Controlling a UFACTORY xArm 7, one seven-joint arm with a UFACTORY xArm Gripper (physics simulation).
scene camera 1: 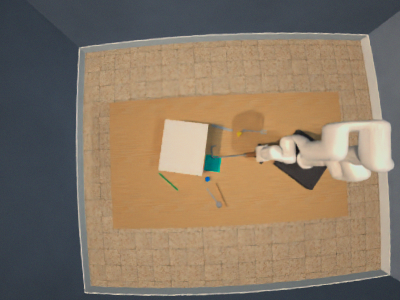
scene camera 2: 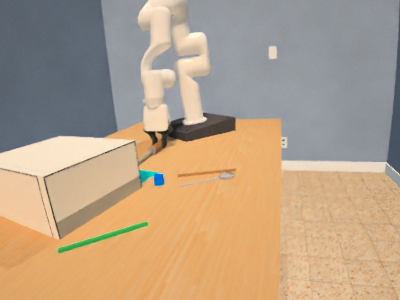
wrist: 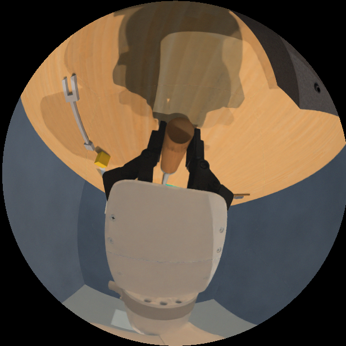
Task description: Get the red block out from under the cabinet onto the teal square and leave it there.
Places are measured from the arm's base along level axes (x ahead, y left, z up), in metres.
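Where they show: gripper, between the fingertips: [scene camera 1: 256,154] [scene camera 2: 160,147]; arm's base, origin of its link: [scene camera 2: 194,121].
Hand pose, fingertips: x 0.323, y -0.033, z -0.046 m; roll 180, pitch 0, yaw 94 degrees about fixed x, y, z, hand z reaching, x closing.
Things, the pixels of their top centre, and the offset from my fingertips. "spot": a spot on its surface instead.
- white cabinet, centre of its top: [scene camera 2: 53,150] [scene camera 1: 183,147] dx +0.486, dy -0.033, dz +0.128 m
- teal square, a spot on its surface: [scene camera 2: 146,175] [scene camera 1: 214,168] spot: dx +0.284, dy +0.102, dz -0.008 m
- blue cube, centre of its top: [scene camera 2: 158,175] [scene camera 1: 207,179] dx +0.334, dy +0.174, dz +0.017 m
- green stick, centre of its top: [scene camera 2: 104,235] [scene camera 1: 168,181] dx +0.602, dy +0.197, dz -0.001 m
- brown stick, centre of its top: [scene camera 2: 206,171] [scene camera 1: 221,195] dx +0.238, dy +0.283, dz -0.001 m
- spoon, a spot on its surface: [scene camera 2: 226,176] [scene camera 1: 219,204] spot: dx +0.250, dy +0.346, dz -0.007 m
- yellow block, centre of its top: [scene camera 1: 239,133] dx +0.122, dy -0.136, dz +0.017 m
My gripper [scene camera 1: 256,154] [scene camera 2: 157,144] [wrist: 177,131] is shut on the wooden handle of a hooked tool [scene camera 1: 232,156] [scene camera 2: 146,156] [wrist: 175,154], one finger on each side of it. The tool's thin grey shaft runs toward the white cabinet [scene camera 1: 184,147] [scene camera 2: 95,185]. Its hook end is beside the cabinet's near side, by the edge of the teal square [scene camera 1: 213,164] [scene camera 2: 146,175]. The teal square lies flat against the cabinet's side; a sliver shows in the wrist view. The red block does not show in any view.
A blue cube [scene camera 1: 207,179] [scene camera 2: 159,179] is near the teal square. A green stick [scene camera 1: 168,182] [scene camera 2: 103,237], a brown stick [scene camera 1: 221,195] [scene camera 2: 206,173] and a spoon [scene camera 1: 218,204] [scene camera 2: 226,176] lie nearby. A yellow block [scene camera 1: 239,134] [wrist: 102,159] is beside a forked tool [wrist: 79,120].
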